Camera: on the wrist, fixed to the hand. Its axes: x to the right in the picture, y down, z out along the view.
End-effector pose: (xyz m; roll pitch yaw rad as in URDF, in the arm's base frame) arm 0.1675 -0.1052 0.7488 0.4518 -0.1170 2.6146
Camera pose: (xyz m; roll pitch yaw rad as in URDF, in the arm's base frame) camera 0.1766 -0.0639 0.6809 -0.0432 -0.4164 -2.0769
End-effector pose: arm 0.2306 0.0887 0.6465 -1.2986 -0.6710 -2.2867
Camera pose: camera 0.2035 0.1500 0.6902 -1.2207 0.8383 -1.9290
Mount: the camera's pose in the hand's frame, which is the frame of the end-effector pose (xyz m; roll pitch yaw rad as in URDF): 0.0049 -0.0663 -0.0445 0.0712 0.0358 1.5425
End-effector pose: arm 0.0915 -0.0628 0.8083 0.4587 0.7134 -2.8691
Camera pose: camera 0.1209 -0.0133 0.7527 0.8379 -0.2960 -1.6062
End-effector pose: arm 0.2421 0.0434 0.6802 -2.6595 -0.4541 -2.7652
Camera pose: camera 0.2806 0.0177 0.7454 -2.5631 0.3847 2.1809
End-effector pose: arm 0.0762 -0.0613 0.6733 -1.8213 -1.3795 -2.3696
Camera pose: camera 0.1099 0.0087 0.6924 -1.5530 0.1552 -2.6594
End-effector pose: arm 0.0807 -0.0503 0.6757 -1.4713 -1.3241 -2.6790
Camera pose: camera 0.1103 0.0213 0.6955 -1.4827 0.2179 -2.6138
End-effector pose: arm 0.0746 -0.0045 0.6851 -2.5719 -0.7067 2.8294
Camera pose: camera 0.1065 -0.0482 0.7440 -2.2799 0.3774 1.6467
